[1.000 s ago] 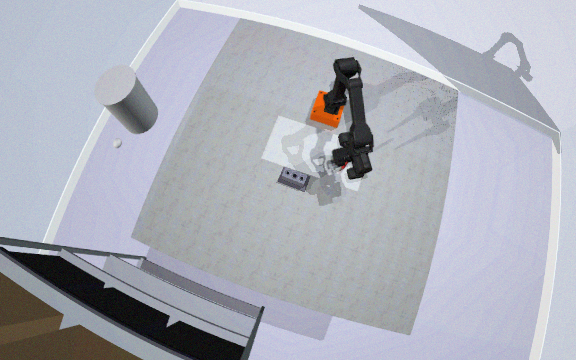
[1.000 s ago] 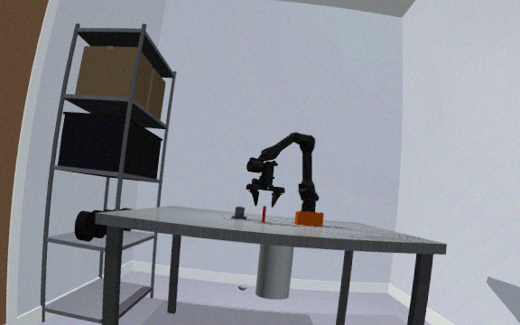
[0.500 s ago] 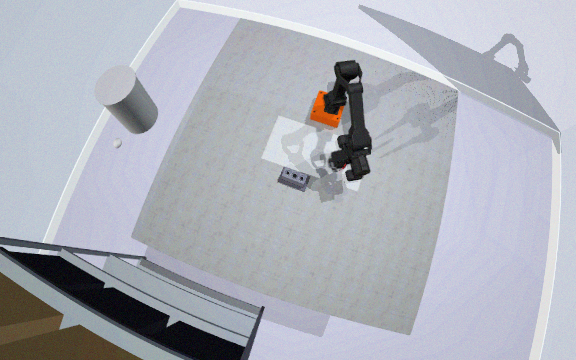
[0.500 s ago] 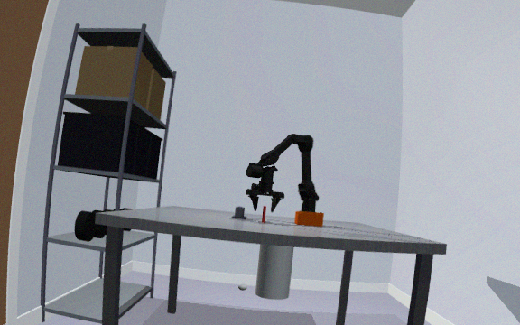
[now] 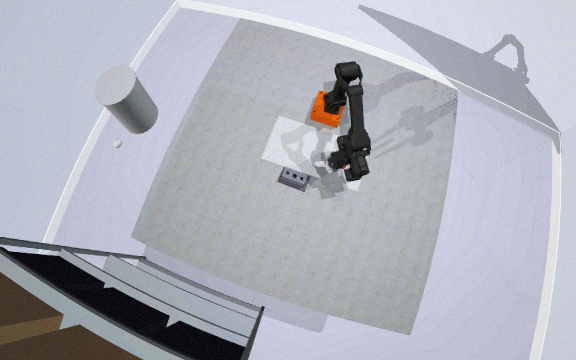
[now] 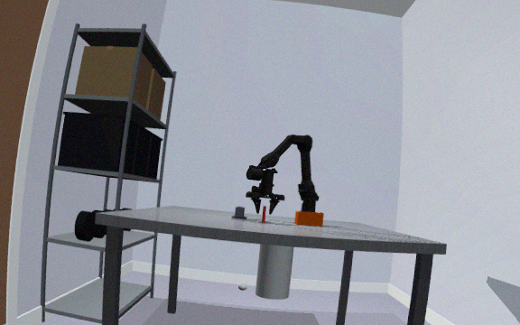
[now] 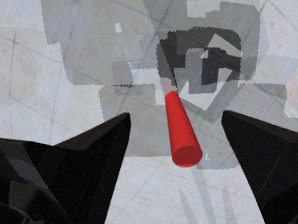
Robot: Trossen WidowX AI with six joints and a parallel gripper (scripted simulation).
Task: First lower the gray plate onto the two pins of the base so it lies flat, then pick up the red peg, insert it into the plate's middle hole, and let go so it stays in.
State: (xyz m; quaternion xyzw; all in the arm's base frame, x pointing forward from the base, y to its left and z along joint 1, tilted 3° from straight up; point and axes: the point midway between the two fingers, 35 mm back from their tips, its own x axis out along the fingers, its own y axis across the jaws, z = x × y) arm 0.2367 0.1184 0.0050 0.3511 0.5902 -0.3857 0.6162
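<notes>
Now: the red peg right at my gripper tip. The rest, counted from my gripper tip: gray plate (19 cm to the right, 12 cm ahead); dark base (19 cm to the right, 11 cm ahead, 3 cm below).
</notes>
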